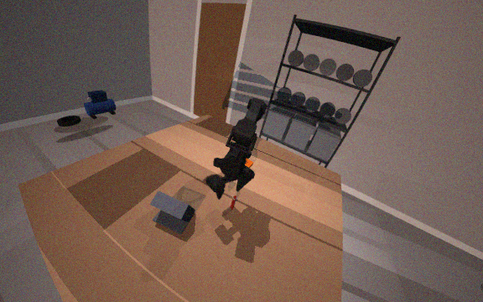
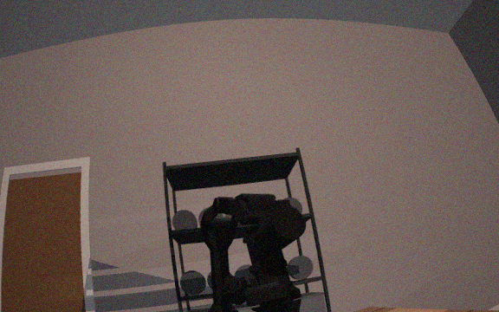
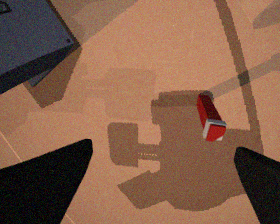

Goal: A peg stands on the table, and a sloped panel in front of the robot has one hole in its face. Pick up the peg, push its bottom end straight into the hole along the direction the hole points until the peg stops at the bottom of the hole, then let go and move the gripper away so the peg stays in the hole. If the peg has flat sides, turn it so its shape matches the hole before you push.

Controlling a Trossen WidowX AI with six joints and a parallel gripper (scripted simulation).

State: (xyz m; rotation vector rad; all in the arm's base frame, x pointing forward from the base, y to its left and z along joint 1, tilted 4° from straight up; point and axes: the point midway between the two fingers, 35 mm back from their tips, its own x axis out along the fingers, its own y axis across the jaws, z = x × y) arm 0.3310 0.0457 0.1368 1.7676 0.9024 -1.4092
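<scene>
The red peg lies 60 mm below my gripper tip, 30 mm behind it and 20 mm to the left of it. Round my gripper tip: dark grey sloped panel: 170 mm to the right, 120 mm ahead, 60 mm below.
</scene>
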